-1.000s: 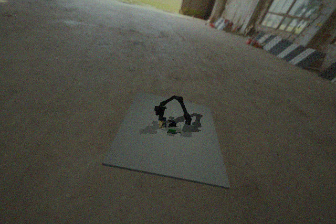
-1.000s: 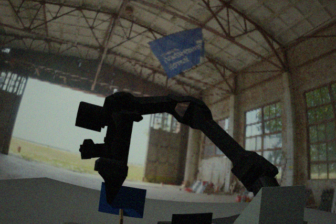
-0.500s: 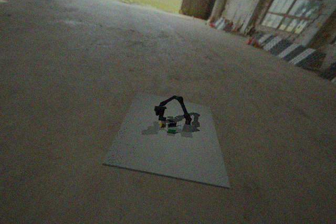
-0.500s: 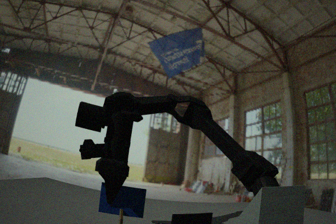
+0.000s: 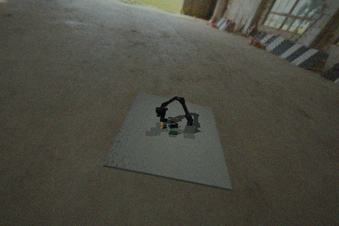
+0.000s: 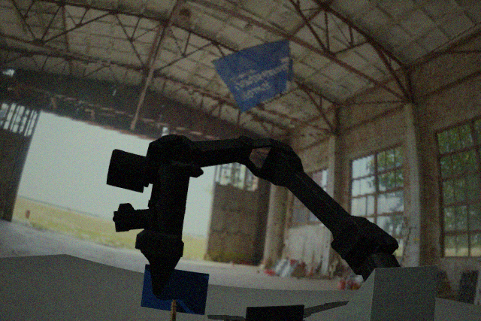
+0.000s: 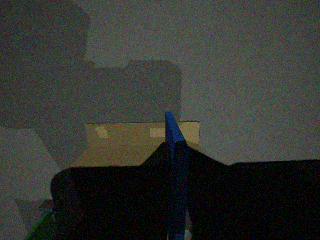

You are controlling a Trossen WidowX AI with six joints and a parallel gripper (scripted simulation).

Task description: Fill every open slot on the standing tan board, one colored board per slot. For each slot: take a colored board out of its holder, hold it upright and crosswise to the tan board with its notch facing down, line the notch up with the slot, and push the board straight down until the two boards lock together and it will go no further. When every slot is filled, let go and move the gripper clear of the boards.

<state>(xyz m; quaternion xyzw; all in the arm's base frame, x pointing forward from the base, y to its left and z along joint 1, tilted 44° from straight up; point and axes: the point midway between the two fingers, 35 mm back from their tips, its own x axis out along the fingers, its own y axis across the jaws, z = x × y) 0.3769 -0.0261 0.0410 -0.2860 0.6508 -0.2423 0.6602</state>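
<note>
The tan board lies 30 mm behind my gripper tip, 20 mm to the left of it and 40 mm below it. Round my gripper tip: green board (170 mm behind, 150 mm to the left, 40 mm below); then dark flat piece (180 mm behind, 40 mm to the left, 40 mm below); then blue board (30 mm behind).
</note>
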